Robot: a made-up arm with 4 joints. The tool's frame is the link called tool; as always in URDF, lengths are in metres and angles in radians. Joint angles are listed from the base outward.
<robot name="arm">
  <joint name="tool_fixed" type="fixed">
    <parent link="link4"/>
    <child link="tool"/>
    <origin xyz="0.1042 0.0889 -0.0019" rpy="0 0 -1.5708"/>
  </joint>
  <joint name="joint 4" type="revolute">
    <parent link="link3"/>
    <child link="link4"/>
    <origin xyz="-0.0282 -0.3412 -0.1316"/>
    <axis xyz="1 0 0"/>
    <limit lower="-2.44" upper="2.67"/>
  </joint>
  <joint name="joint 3" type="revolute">
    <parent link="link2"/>
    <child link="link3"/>
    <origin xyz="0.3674 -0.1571 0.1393"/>
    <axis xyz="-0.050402 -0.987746 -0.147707"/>
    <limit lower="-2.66" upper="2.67"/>
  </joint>
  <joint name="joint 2" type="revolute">
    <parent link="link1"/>
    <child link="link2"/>
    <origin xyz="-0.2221 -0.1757 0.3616"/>
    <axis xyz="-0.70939 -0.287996 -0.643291"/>
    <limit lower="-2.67" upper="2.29"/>
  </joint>
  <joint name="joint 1" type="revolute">
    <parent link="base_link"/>
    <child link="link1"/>
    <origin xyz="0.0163 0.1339 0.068"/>
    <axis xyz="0 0 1"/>
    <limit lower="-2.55" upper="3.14"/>
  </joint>
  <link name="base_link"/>
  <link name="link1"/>
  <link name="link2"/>
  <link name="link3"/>
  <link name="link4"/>
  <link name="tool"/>
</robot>
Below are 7 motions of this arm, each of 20 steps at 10 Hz.
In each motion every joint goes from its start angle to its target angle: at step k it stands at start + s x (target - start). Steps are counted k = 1, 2, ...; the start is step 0. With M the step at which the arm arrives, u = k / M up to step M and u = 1 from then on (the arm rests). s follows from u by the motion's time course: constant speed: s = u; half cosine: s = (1 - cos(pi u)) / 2; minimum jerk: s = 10 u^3 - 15 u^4 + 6 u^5.
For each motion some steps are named. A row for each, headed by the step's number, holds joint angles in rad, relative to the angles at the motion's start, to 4 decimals.
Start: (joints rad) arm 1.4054 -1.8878 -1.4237 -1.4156
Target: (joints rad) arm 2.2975 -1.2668 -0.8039 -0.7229
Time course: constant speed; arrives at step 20
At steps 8, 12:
8: 0.3568 0.2484 0.2479 0.2771
12: 0.5353 0.3726 0.3719 0.4156

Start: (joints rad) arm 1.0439 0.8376 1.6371 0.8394
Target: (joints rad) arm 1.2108 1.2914 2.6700 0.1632
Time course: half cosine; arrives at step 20
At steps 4, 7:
4: 0.0159 0.0433 0.0986 -0.0646
7: 0.0456 0.1239 0.2820 -0.1846

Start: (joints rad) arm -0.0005 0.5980 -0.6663 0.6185
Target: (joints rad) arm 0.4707 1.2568 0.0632 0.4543
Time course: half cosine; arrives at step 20
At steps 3, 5, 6, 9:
3: 0.0257 0.0359 0.0398 -0.0089
5: 0.0690 0.0965 0.1068 -0.0240
6: 0.0971 0.1358 0.1504 -0.0338
9: 0.1987 0.2779 0.3077 -0.0693

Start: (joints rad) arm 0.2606 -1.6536 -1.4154 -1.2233
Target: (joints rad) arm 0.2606 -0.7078 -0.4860 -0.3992
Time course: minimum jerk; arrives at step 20
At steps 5, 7, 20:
5: 0.0000 0.0979 0.0962 0.0853
7: 0.0000 0.2224 0.2186 0.1938
20: 0.0000 0.9458 0.9294 0.8241

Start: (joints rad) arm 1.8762 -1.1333 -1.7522 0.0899
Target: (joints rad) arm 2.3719 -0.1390 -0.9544 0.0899
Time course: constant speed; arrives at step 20
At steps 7, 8, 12, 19, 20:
7: 0.1735 0.3480 0.2792 0.0000
8: 0.1983 0.3977 0.3191 0.0000
12: 0.2974 0.5966 0.4787 0.0000
19: 0.4709 0.9446 0.7579 0.0000
20: 0.4957 0.9943 0.7978 0.0000

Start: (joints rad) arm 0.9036 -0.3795 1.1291 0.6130
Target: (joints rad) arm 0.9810 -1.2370 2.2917 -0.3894
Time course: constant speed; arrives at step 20
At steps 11, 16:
11: 0.0426 -0.4716 0.6394 -0.5513
16: 0.0619 -0.6860 0.9301 -0.8019

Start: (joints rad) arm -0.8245 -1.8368 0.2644 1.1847
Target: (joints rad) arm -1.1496 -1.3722 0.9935 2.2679
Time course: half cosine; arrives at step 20
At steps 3, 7, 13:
3: -0.0177 0.0253 0.0397 0.0590
7: -0.0888 0.1268 0.1990 0.2957
13: -0.2363 0.3378 0.5301 0.7875

